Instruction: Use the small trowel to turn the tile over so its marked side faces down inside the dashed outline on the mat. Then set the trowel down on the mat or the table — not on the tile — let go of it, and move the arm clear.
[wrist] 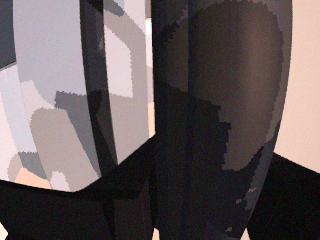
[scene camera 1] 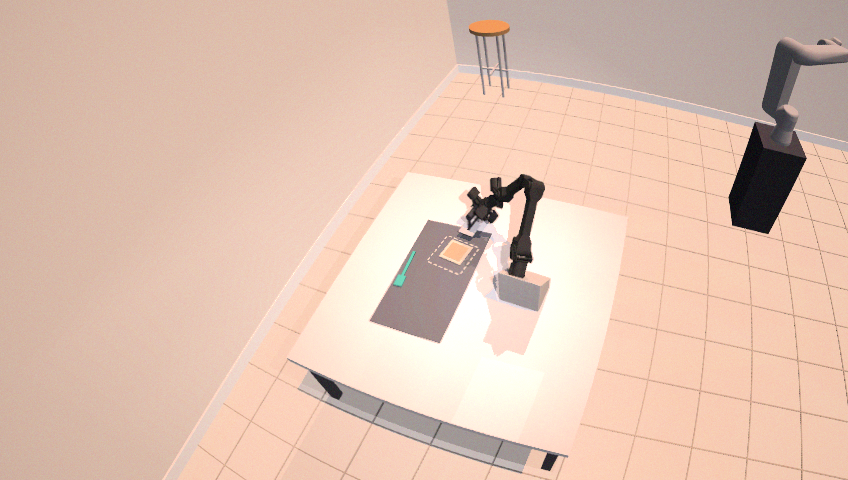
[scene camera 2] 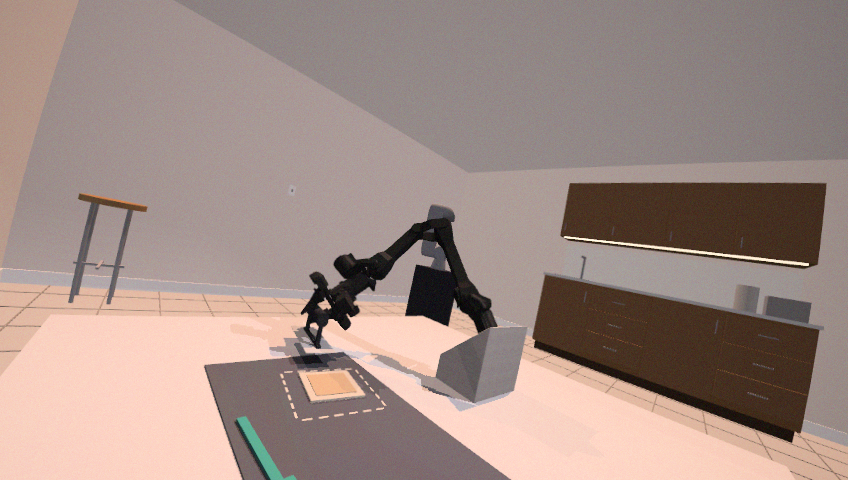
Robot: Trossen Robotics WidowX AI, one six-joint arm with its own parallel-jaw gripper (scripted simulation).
Note:
In view: the gripper (scene camera 2: 304,318), a square tile (scene camera 2: 337,385) and a dark mat (scene camera 1: 424,305).
The gripper also shows in the wrist view (wrist: 194,142). The wrist view misses the square tile: it is out of frame.

